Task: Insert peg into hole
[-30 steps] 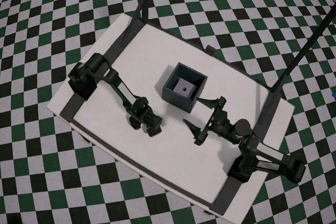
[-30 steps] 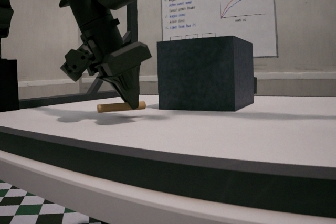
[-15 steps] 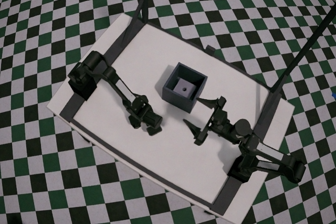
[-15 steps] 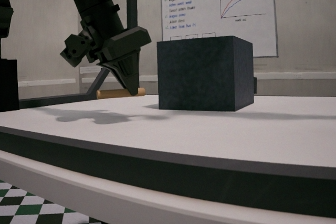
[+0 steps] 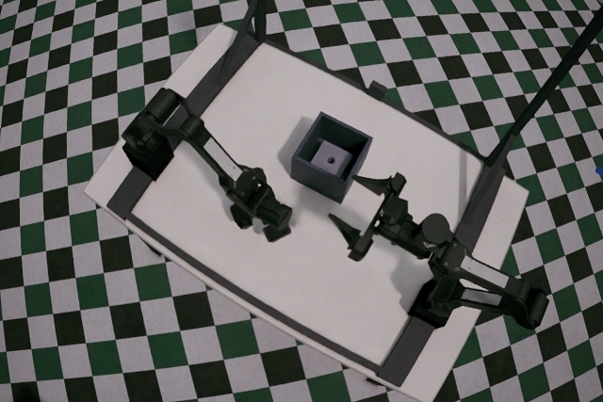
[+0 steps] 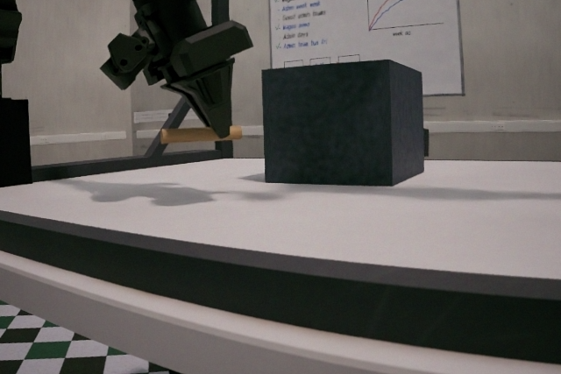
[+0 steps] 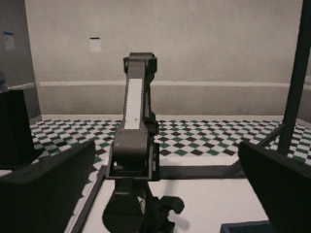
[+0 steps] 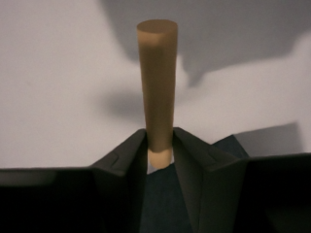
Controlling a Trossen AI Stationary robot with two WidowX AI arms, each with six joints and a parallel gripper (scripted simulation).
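Now: the tan peg 30 mm below my right hand, 10 mm to the right of it and 10 mm ahead of it. The rest, counted from my right hand: dark border strip (230 mm ahead, 80 mm below, 50 mm to the left); pale plate (210 mm behind, 70 mm to the left, 50 mm below).
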